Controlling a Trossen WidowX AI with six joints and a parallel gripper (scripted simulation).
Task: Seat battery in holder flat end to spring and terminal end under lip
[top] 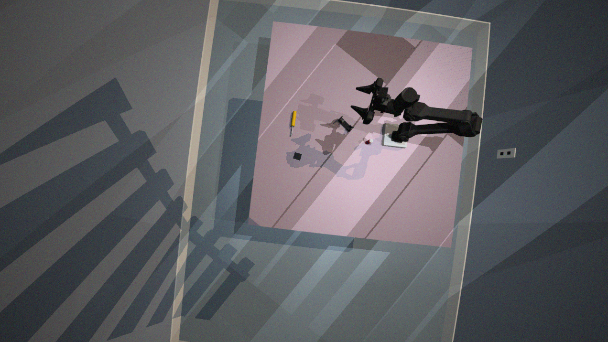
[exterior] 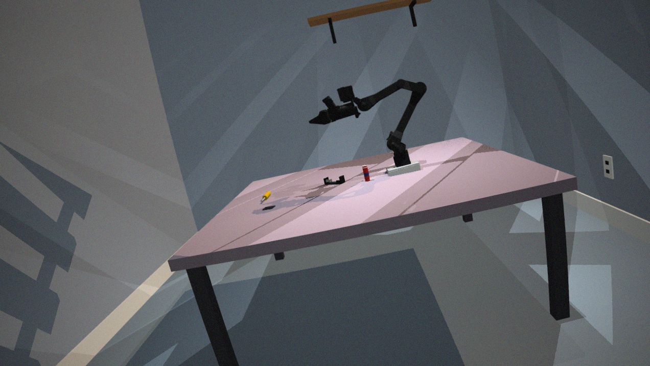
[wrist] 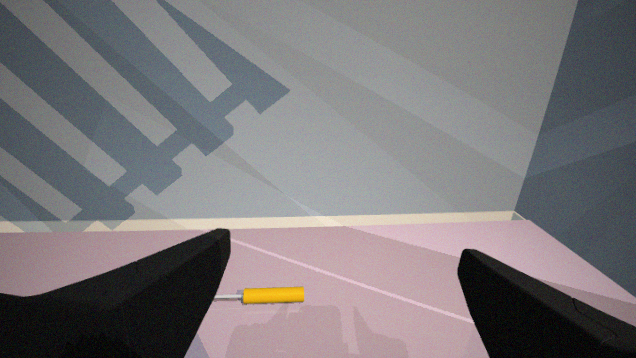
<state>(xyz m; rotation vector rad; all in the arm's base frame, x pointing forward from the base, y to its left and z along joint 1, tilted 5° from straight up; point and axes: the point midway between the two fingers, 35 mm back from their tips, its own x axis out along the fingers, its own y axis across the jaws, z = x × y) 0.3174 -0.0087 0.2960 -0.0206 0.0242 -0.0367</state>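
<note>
The battery is 260 mm below my gripper tip, 210 mm behind it and 100 mm to the left of it. From my gripper tip the other things lie so: yellow screwdriver (290 mm below, 270 mm ahead, 110 mm to the left); then small black block (300 mm below, 290 mm to the left, 190 mm ahead).
</note>
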